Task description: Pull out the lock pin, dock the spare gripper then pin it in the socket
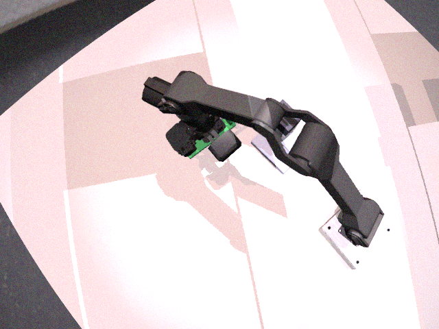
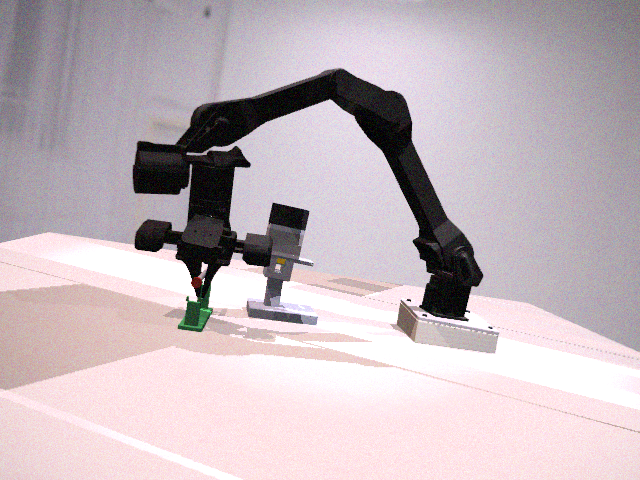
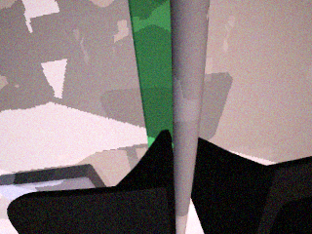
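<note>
My gripper tip is 10 mm to the right of the green rack and 10 mm above it. From my gripper tip the other things lie so: spare gripper (130 mm behind, 70 mm to the right, 90 mm above); then grey mount (140 mm behind, 70 mm to the right, 20 mm above).
</note>
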